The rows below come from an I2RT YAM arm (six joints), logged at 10 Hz.
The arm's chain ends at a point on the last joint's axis. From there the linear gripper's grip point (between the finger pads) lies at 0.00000 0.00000 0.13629 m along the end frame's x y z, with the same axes.
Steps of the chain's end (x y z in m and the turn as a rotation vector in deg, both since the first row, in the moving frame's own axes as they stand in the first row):
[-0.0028 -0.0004 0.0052 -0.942 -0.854 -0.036]
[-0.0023 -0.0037 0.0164 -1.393 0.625 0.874]
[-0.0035 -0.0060 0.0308 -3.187 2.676 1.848]
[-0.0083 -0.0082 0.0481 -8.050 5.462 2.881]
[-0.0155 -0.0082 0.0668 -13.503 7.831 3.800]
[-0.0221 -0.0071 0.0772 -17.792 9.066 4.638]
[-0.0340 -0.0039 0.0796 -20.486 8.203 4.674]
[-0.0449 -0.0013 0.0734 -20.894 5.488 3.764]
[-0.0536 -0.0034 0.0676 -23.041 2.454 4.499]
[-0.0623 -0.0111 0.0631 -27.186 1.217 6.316]
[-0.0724 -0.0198 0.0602 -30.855 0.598 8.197]
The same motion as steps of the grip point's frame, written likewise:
[-0.0048 0.0018 0.0052 -0.942 -0.854 -0.036]
[-0.0008 -0.0004 0.0164 -1.393 0.625 0.874]
[0.0027 0.0017 0.0304 -3.187 2.676 1.848]
[0.0041 0.0112 0.0461 -8.050 5.462 2.881]
[0.0018 0.0241 0.0618 -13.503 7.831 3.800]
[-0.0027 0.0352 0.0690 -17.792 9.066 4.638]
[-0.0169 0.0444 0.0696 -20.486 8.203 4.674]
[-0.0338 0.0476 0.0638 -20.894 5.488 3.764]
[-0.0500 0.0501 0.0566 -23.041 2.454 4.499]
[-0.0630 0.0512 0.0480 -27.186 1.217 6.316]
[-0.0762 0.0500 0.0409 -30.855 0.598 8.197]

